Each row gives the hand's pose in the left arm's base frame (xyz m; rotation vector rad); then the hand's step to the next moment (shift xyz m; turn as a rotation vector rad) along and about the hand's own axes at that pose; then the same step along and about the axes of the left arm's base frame.
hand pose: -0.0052 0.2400 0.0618 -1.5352 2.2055 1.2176
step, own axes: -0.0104 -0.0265 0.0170 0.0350 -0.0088 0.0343
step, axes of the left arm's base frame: 0.0223 0.0159 -0.0186 -0.0178 -0.0010 -0.0465
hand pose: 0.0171 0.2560 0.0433 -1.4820 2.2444 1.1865
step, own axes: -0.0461 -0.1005 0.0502 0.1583 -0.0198 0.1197
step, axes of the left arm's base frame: 0.0942 0.0496 -0.0585 -0.0886 -0.0261 -0.1768
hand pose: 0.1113 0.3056 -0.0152 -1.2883 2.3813 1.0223
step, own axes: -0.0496 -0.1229 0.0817 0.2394 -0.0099 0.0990
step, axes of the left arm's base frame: 0.1192 0.0424 -0.0907 -0.1414 -0.0881 -0.1987
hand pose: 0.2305 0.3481 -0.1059 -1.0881 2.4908 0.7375
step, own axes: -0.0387 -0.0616 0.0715 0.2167 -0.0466 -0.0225
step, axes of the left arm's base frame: 0.0777 0.0281 -0.0598 -0.1094 -0.1658 -0.1009
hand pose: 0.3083 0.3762 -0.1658 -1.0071 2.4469 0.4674
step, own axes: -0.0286 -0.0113 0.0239 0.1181 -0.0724 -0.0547
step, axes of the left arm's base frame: 0.0329 0.0198 -0.0067 -0.0373 -0.1419 -0.0257
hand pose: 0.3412 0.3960 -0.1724 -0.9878 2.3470 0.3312
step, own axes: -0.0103 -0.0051 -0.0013 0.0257 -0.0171 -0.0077
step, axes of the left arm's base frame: 0.0090 0.0018 0.0071 -0.0054 -0.0300 -0.0090
